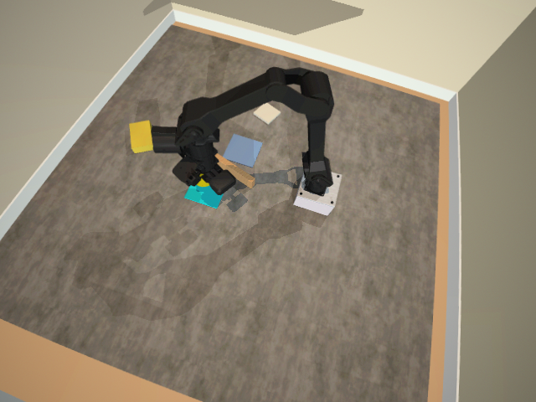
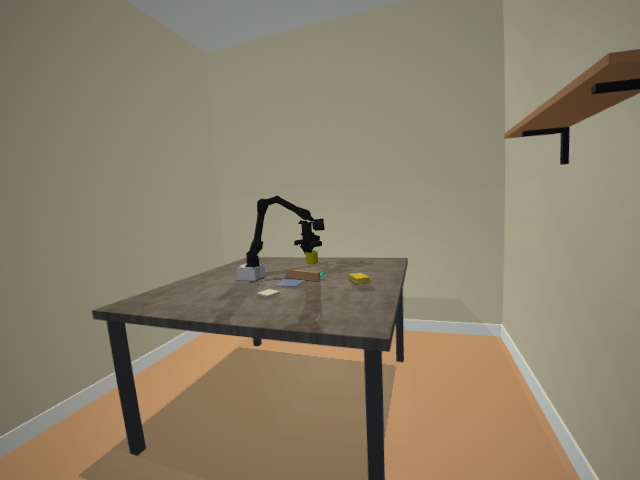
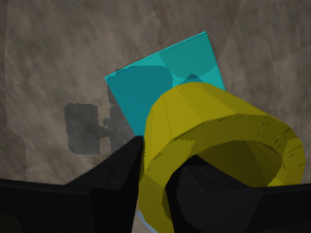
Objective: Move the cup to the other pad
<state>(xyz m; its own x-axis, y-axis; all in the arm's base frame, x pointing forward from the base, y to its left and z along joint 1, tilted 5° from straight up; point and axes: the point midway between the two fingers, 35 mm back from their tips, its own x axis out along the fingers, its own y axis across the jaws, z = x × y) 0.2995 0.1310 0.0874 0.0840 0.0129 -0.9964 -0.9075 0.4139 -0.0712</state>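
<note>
Right now the cyan pad is 30 mm ahead of my gripper tip, 10 mm to the right of it and 110 mm below it. Round my gripper tip: wooden bar: 110 mm to the right, 90 mm below; yellow cup: 20 mm ahead, 10 mm to the right; blue marble: 10 mm ahead, 20 mm to the right, 20 mm below.
</note>
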